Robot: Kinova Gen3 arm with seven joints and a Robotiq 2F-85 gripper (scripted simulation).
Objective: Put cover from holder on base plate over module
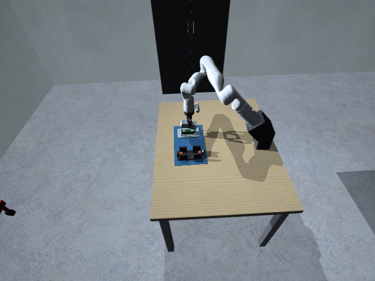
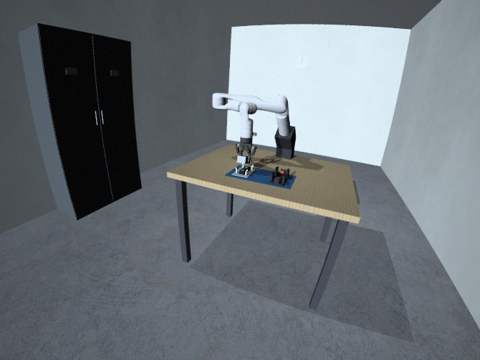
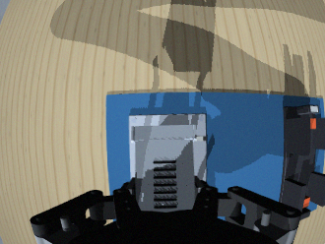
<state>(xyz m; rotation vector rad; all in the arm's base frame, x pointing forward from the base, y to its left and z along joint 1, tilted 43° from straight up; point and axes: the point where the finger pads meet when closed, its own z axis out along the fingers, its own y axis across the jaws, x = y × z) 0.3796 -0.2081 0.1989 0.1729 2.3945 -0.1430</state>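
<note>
The light grey cover lies 1 cm ahead of my hand and 1 cm below it.
</note>
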